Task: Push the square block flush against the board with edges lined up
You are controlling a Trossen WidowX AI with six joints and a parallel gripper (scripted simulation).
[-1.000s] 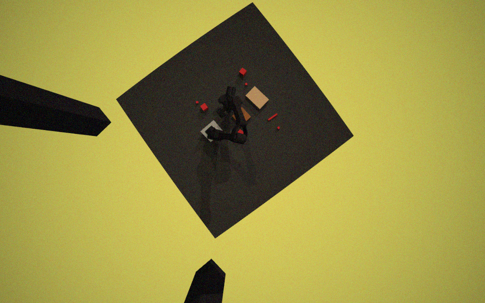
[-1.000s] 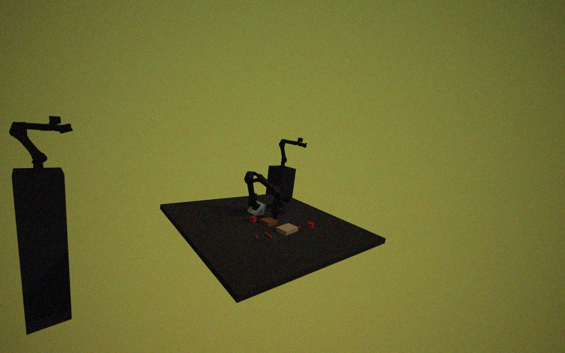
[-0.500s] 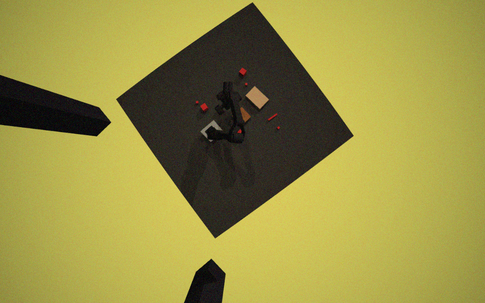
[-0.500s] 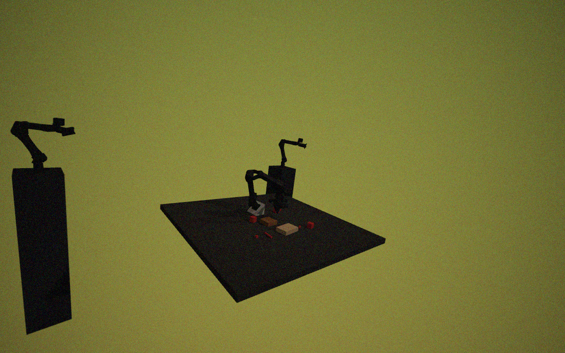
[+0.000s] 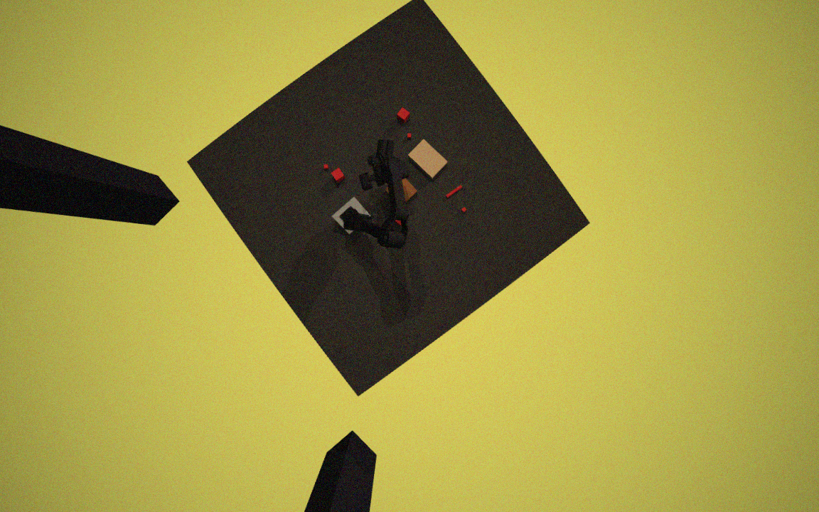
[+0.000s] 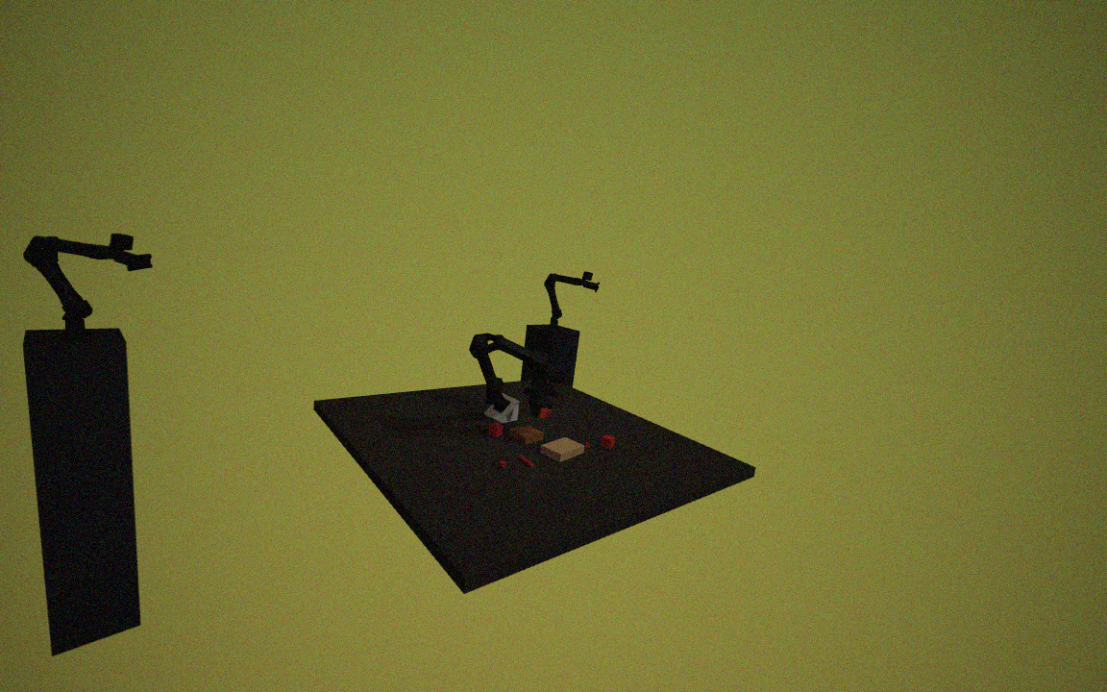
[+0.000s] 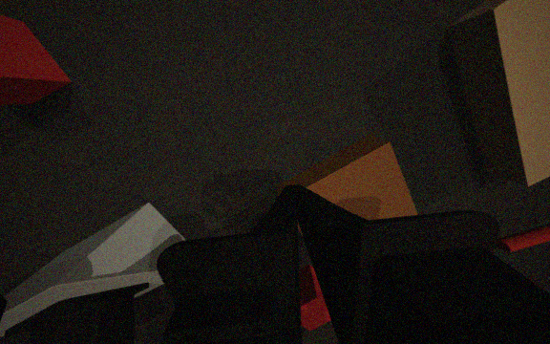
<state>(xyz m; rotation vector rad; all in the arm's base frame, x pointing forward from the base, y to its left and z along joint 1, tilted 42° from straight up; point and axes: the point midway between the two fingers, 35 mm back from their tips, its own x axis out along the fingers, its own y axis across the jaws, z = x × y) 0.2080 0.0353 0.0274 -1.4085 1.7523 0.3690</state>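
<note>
Now: the square block 3 cm ahead of my gripper tip, 7 cm to the right of it and 5 cm below it. Round my gripper tip: tan block 21 cm ahead, 4 cm to the right, 5 cm below; thin red stick 20 cm ahead, 22 cm to the right, 6 cm below.
</note>
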